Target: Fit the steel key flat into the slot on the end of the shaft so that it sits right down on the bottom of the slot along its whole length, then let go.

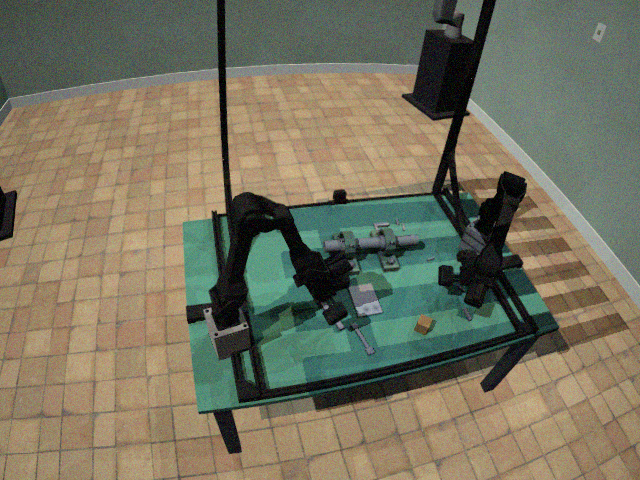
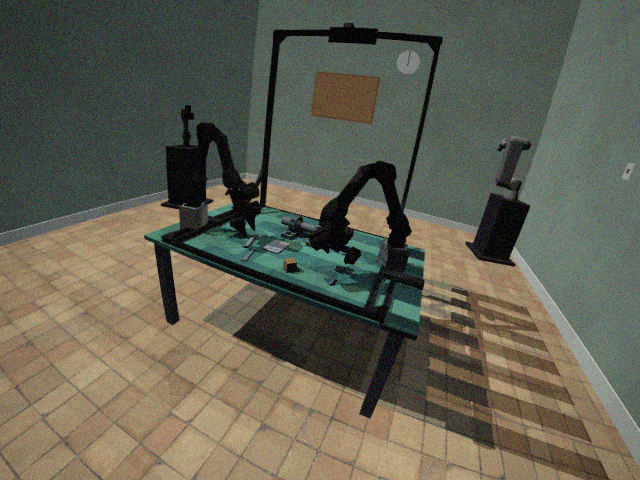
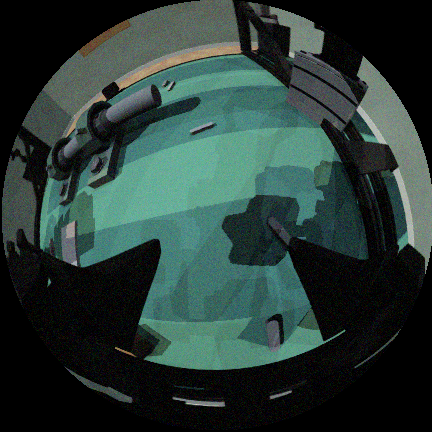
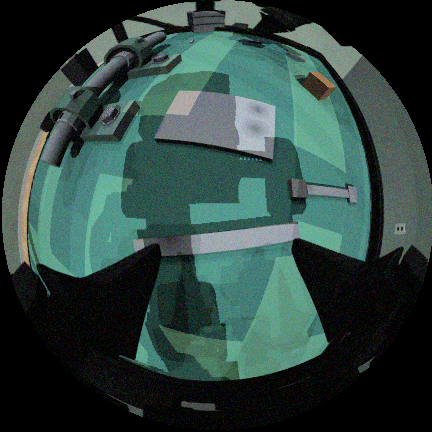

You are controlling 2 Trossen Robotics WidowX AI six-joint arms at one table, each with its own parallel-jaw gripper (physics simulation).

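Frame: origin at the left arm's base, x ahead, y down, z left, level; metres.
Where they show: left gripper, between the fingertips: (image 1: 452,282) (image 2: 337,258) (image 3: 226,246) (image 4: 256,33); right gripper, between the fingertips: (image 1: 330,306) (image 2: 250,234) (image 4: 228,249); left arm's base, origin of its link: (image 1: 484,227) (image 2: 396,244) (image 3: 337,66); right arm's base, origin of its link: (image 1: 225,318) (image 2: 193,204).
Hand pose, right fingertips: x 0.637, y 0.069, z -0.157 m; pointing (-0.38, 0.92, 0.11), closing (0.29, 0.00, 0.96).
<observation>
Things, the pixels of their top centre, and the offset from my right fingertips.
- grey shaft, centre of its top: (image 4: 103,62) (image 3: 73,133) (image 1: 373,237) (image 2: 311,223) dx -0.292, dy -0.037, dz -0.094 m
- short bar, centre of its top: (image 3: 200,126) (image 1: 431,258) dx -0.443, dy +0.033, dz +0.072 m
- long flat bar, centre of its top: (image 4: 216,241) (image 1: 329,310) dx -0.004, dy +0.029, dz -0.006 m
- grey plate, centre of its top: (image 4: 219,114) (image 3: 67,254) (image 1: 365,299) (image 2: 276,245) dx -0.124, dy +0.033, dz +0.036 m
- T-ended tool, centre of its top: (image 4: 332,190) (image 1: 362,338) dx -0.010, dy +0.032, dz +0.131 m
- orange block, centre of its top: (image 3: 122,353) (image 4: 323,78) (image 1: 424,321) (image 2: 290,260) dx -0.179, dy -0.001, dz +0.231 m
- L-shaped piece, centre of its top: (image 1: 382,223) dx -0.436, dy +0.029, dz -0.158 m
The grey shaft (image 1: 369,242) (image 3: 132,105) (image 4: 112,72) lies level in two bearing blocks; I cannot make out its slot. Several small steel bars lie on the table: one short bar (image 1: 431,258) (image 3: 203,128) past the shaft's end, one bar (image 3: 279,230) close by a left fingertip, and another bar (image 1: 467,313) (image 2: 333,281) (image 3: 274,334) nearer the front edge. I cannot tell which is the key. My left gripper (image 1: 460,285) (image 2: 337,251) (image 3: 226,246) is open and empty, above the table. My right gripper (image 2: 248,230) (image 4: 228,249) is open and empty over a long flat bar (image 4: 245,237).
A grey plate (image 1: 365,299) (image 2: 276,246) (image 4: 210,117) lies in front of the shaft. A T-ended tool (image 1: 362,338) (image 4: 327,191) and an orange block (image 1: 423,324) (image 2: 290,265) (image 4: 318,86) lie toward the front. An L-shaped piece (image 1: 381,225) lies behind the shaft. Dark frame rails edge the table.
</observation>
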